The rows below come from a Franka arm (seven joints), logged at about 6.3 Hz.
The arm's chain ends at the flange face. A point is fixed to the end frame.
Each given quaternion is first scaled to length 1.
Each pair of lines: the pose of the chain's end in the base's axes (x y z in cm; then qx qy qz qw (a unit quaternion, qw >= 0)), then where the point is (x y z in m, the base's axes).
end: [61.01 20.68 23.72 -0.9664 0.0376 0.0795 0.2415]
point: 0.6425 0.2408 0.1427
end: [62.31 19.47 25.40 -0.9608 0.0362 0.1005 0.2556]
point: 0.6514 0.2320 0.1594
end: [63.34 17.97 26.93 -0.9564 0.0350 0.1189 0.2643]
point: 0.6580 0.2192 0.1746
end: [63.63 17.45 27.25 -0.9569 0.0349 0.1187 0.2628]
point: 0.6609 0.2138 0.1776
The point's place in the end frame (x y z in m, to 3 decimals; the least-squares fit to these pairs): 0.047 0.010 0.094
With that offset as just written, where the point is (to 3 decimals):
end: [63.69 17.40 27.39 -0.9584 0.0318 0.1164 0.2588]
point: 0.662 0.213 0.179
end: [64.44 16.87 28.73 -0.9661 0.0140 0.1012 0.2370]
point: 0.672 0.204 0.192
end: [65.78 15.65 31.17 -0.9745 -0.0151 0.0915 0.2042]
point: 0.687 0.188 0.215
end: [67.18 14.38 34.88 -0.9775 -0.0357 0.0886 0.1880]
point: 0.701 0.173 0.252
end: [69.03 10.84 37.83 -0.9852 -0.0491 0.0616 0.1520]
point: 0.725 0.132 0.281
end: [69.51 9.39 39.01 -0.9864 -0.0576 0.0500 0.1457]
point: 0.732 0.117 0.294
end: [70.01 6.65 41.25 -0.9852 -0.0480 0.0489 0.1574]
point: 0.737 0.091 0.317
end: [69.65 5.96 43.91 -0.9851 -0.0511 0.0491 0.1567]
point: 0.733 0.084 0.343
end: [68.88 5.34 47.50 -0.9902 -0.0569 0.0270 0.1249]
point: 0.730 0.072 0.380
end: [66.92 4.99 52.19 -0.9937 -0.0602 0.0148 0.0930]
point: 0.713 0.063 0.427
